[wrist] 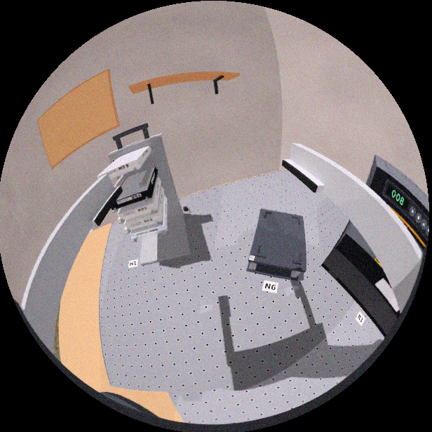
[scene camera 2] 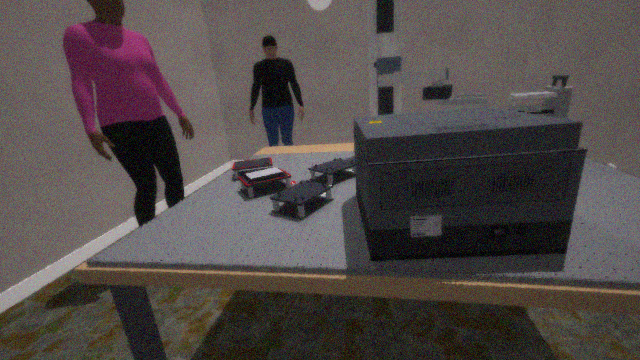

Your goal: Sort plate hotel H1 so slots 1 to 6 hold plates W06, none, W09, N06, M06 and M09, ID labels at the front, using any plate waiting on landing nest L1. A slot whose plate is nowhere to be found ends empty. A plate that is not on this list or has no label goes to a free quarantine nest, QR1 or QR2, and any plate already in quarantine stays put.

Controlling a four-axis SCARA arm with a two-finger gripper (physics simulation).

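Frame: origin at the arm's base, x ahead, y left, z up, level; metres.
Seen in the pictures: gripper, between the fingertips: (scene camera 2: 486, 98).
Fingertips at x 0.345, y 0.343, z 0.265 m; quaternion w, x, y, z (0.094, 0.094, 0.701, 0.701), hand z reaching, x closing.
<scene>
Offsets run from my fingertips to a thing's middle.
The plate hotel H1 @[dz -0.102, dx -0.090, dy +0.213 m] (scene camera 2: 564, 102) (wrist: 172, 200) is a grey tower at the left of the wrist view. Its stack has a white top plate (wrist: 125, 162), whose label looks like M09 or N09, a black plate (wrist: 136, 187) below it, and several pale plates (wrist: 144, 220) under that. The lower labels are too small to read surely. My gripper (wrist: 196, 160) is open and empty, its fingers wide apart, away from the hotel. Landing nest L1 @[dz -0.222, dx +0.376, dy -0.613 m] (scene camera 2: 304, 191) looks bare in the scene view. One red-edged quarantine nest @[dz -0.225, dx +0.029, dy -0.914 m] (scene camera 2: 252, 164) stands behind another, which carries a white-topped plate @[dz -0.195, dx +0.222, dy -0.790 m] (scene camera 2: 264, 173).
A dark stand (wrist: 280, 240) labelled N6 stands right of the hotel. The large grey machine @[dz -0.125, dx +0.449, dy -0.241 m] (scene camera 2: 470, 190) (wrist: 395, 200), its display reading 008, stands at the right edge of the wrist view. Another dark nest @[dz -0.222, dx +0.102, dy -0.550 m] (scene camera 2: 334, 166) is behind L1. Two people stand beyond the table.
</scene>
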